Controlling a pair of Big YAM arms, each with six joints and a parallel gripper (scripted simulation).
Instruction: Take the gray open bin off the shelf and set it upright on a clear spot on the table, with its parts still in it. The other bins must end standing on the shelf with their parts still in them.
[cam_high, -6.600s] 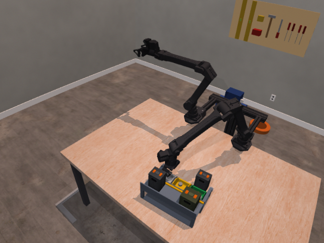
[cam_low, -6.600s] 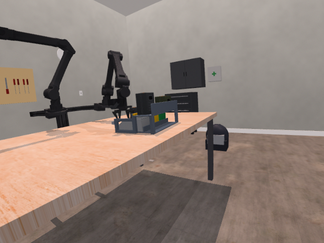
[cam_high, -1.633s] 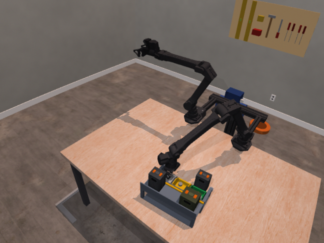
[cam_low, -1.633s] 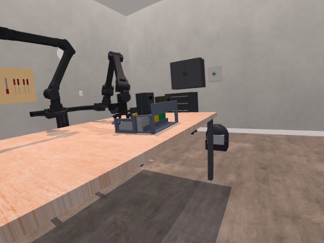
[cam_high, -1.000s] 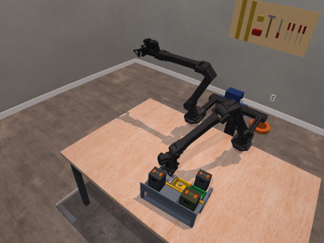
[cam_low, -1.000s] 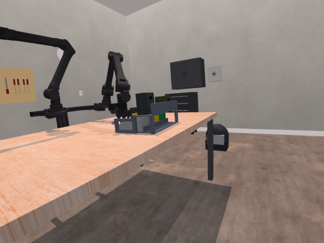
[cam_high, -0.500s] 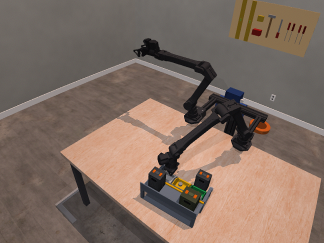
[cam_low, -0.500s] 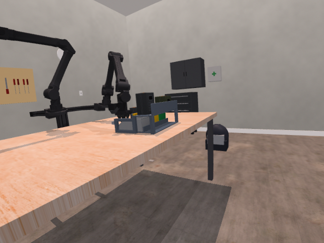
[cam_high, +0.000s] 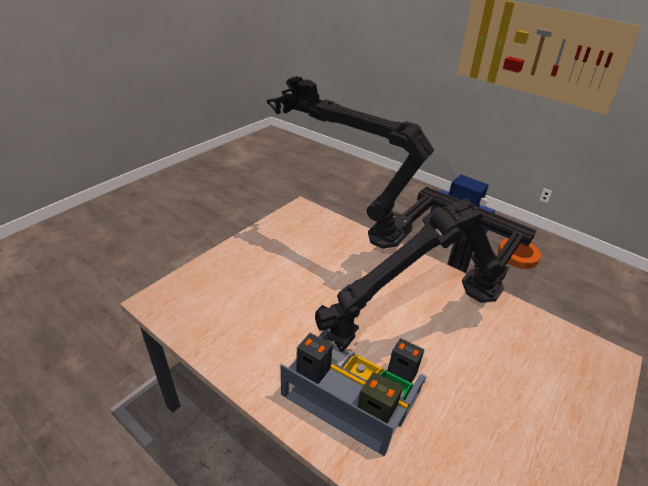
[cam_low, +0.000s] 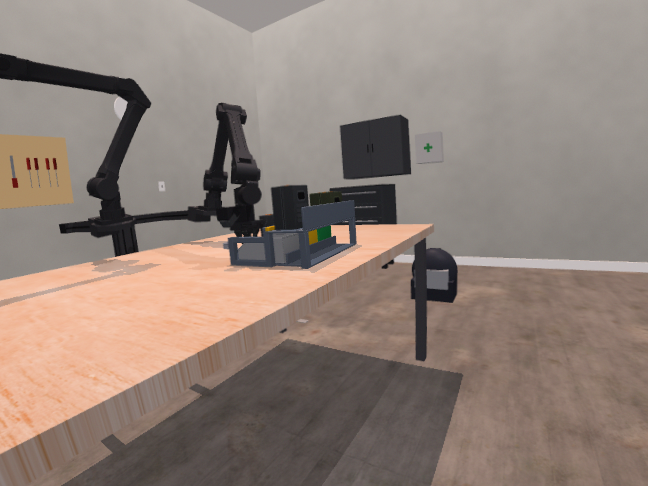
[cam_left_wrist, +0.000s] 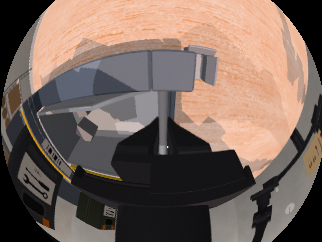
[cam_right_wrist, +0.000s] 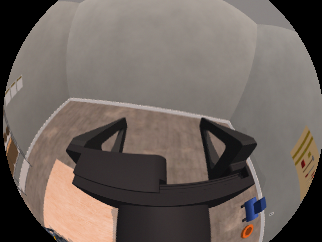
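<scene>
Now: left hand 8 cm short of the gray open bin, 1 cm to the right of it and 1 cm below it. Round my left hand: yellow bin (12 cm to the left, 6 cm ahead, 1 cm above); then gray shelf (13 cm to the left, 9 cm ahead, 3 cm above); then green bin (23 cm to the left, 5 cm ahead, 1 cm above).
</scene>
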